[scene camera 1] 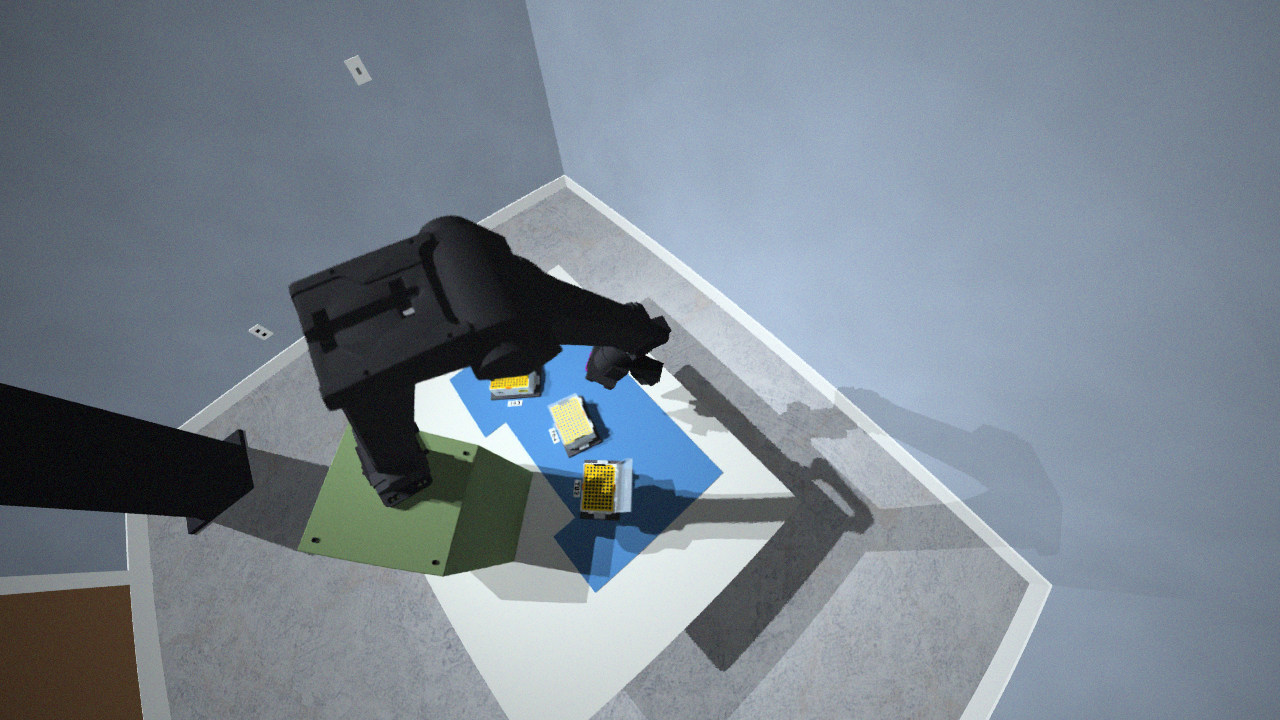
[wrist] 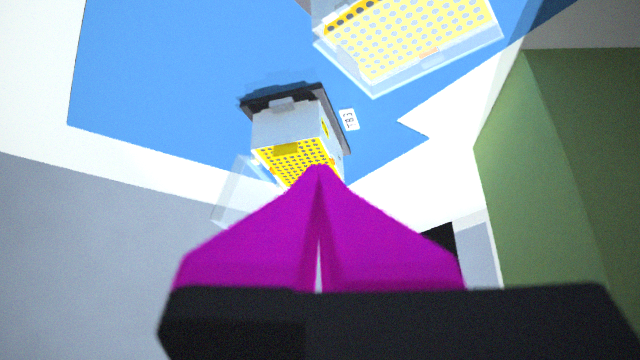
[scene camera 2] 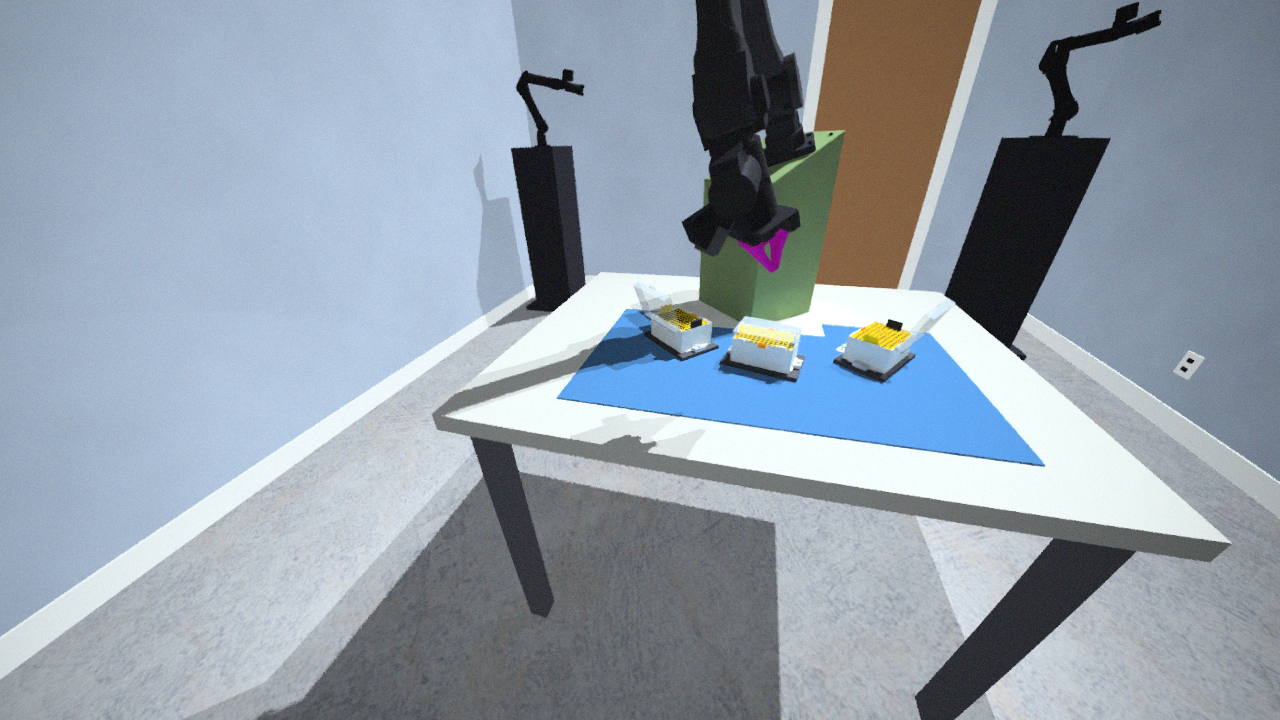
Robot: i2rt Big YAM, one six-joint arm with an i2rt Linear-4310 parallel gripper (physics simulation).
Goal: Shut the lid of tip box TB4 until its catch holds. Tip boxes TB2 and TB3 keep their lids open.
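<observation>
The middle tip box, by its place TB4, has its clear lid down over the yellow rack; whether the catch holds cannot be told. Tip box TB3 has its label readable in the wrist view, and its clear lid stands open. The third box, TB2, has its lid open. My gripper is shut and empty, its magenta fingertips raised above the boxes. In scene camera 1 the arm hides the fingertips.
The boxes stand on a blue mat on a white table. The green pedestal rises at the arm's base. Two black stands are behind the table.
</observation>
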